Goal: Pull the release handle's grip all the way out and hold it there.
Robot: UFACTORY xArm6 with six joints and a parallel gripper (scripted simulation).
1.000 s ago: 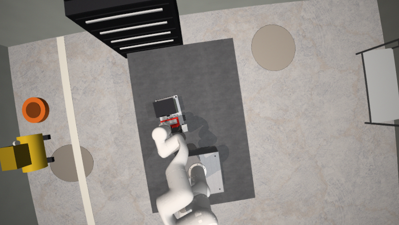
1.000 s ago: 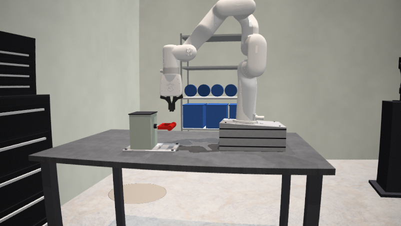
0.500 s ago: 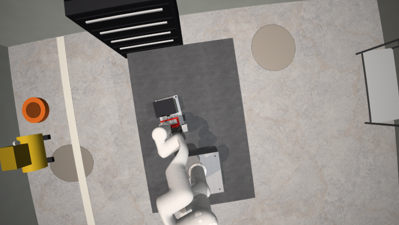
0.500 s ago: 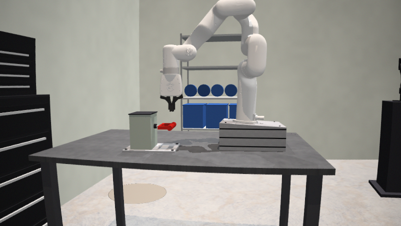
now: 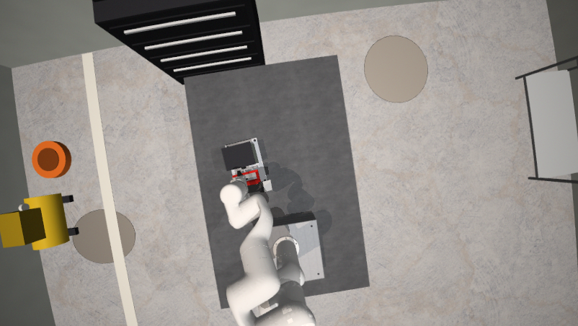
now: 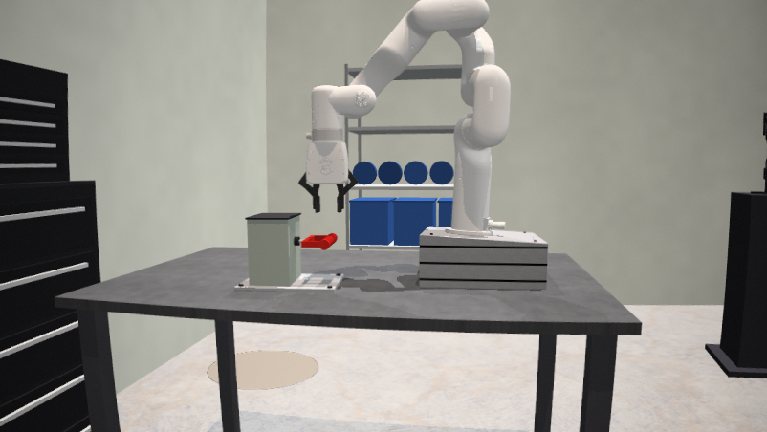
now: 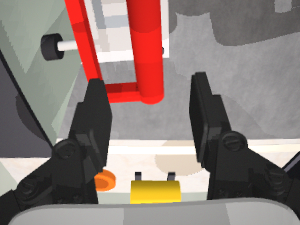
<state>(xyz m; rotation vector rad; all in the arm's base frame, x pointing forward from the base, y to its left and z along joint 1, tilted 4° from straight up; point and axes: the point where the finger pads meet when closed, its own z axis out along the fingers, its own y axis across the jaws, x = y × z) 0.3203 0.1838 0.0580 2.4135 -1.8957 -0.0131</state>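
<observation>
My hand is 90 mm above the red release handle grip, 50 mm short of it and 20 mm to the right of it.
</observation>
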